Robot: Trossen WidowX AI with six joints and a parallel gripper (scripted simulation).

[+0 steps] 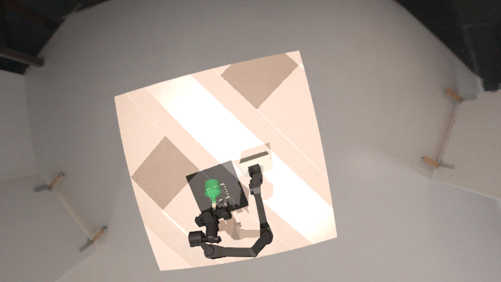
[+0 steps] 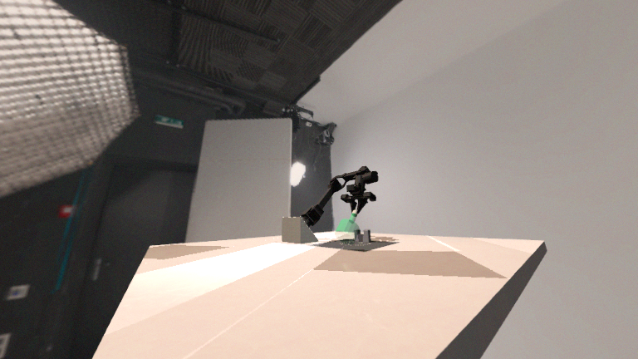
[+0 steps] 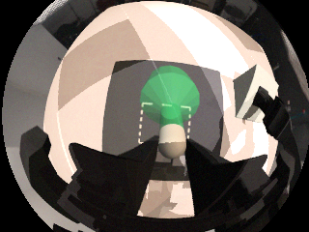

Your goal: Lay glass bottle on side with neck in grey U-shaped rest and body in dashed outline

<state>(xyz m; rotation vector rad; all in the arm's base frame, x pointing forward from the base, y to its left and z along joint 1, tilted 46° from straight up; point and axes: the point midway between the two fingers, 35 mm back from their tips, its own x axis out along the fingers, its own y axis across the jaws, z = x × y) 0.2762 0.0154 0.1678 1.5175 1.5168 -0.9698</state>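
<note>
My gripper tip is now 40 mm above the green glass bottle and 30 mm to the left of it. Also, from my gripper tip: dark mat: 140 mm below, 30 mm to the right.
</note>
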